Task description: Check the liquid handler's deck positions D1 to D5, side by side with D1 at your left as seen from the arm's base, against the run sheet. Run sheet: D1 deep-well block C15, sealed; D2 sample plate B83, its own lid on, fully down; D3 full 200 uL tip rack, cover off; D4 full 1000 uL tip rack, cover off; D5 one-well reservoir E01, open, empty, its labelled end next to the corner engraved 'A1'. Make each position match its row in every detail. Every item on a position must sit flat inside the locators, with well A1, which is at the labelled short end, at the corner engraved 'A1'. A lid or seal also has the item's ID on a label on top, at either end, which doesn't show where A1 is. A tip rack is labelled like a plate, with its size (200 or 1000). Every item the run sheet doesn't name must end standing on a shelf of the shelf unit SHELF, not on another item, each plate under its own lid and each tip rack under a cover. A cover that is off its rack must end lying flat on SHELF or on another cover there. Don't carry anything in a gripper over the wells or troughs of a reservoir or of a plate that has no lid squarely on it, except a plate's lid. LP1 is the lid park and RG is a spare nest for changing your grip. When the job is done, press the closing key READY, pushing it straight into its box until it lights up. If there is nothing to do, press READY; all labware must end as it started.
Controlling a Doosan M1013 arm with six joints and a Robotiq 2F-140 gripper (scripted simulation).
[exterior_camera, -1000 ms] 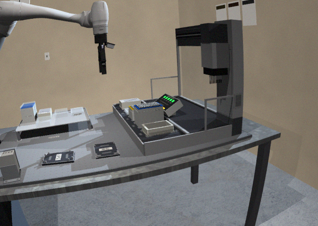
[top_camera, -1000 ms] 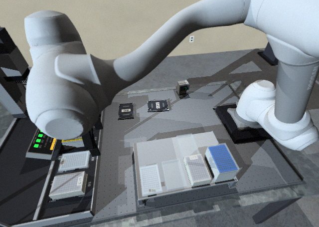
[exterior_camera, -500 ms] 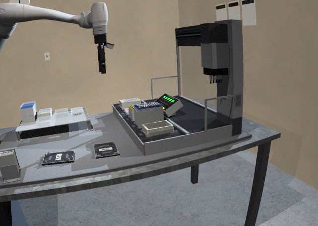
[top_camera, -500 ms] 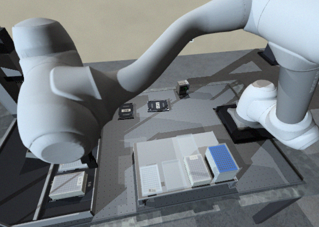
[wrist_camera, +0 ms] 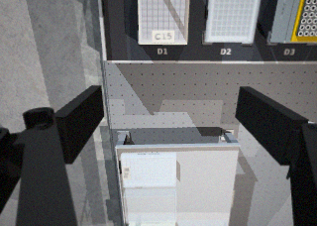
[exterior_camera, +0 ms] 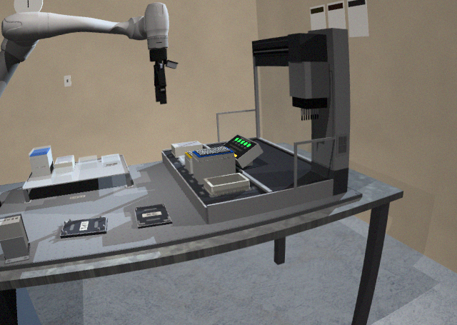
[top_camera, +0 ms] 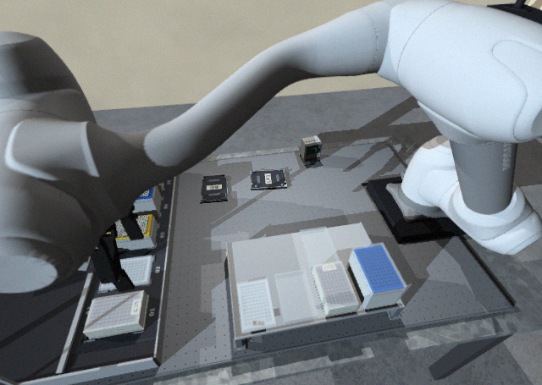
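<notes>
Right now my hand is 24 cm above the deep-well block C15 and 10 cm short of it. Round my hand: yellow rack: 24 cm to the right, 22 cm below, 11 cm ahead; then clear cover: 36 cm behind, 24 cm below, 2 cm to the left; then blue-rimmed tip rack: 36 cm to the right, 19 cm below, 11 cm ahead.
</notes>
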